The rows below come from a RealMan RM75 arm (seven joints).
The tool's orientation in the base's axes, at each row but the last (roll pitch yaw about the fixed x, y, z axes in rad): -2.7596 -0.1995 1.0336; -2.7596 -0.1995 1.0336; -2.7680 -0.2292 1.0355; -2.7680 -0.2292 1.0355; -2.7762 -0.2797 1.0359; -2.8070 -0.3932 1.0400; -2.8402 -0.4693 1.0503; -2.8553 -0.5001 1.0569
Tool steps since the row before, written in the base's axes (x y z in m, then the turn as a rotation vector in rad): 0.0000 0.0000 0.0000 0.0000 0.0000 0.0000; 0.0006 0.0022 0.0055 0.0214 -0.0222 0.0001; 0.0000 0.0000 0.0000 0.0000 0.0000 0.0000; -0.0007 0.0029 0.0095 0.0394 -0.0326 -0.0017; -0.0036 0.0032 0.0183 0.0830 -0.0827 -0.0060; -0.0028 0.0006 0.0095 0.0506 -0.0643 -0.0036; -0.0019 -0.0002 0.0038 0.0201 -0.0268 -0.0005; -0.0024 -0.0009 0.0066 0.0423 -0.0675 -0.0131
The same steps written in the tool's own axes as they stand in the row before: 0.0000 0.0000 0.0000 0.0000 0.0000 0.0000; 0.0032 -0.0024 -0.0044 -0.0079 0.0270 -0.0127; 0.0000 0.0000 0.0000 0.0000 0.0000 0.0000; 0.0042 -0.0051 -0.0074 -0.0081 0.0470 -0.0186; 0.0059 -0.0106 -0.0145 -0.0294 0.1053 -0.0426; 0.0028 -0.0056 -0.0077 -0.0289 0.0693 -0.0327; 0.0007 -0.0026 -0.0033 -0.0120 0.0277 -0.0144; 0.0014 -0.0035 -0.0060 -0.0396 0.0653 -0.0262
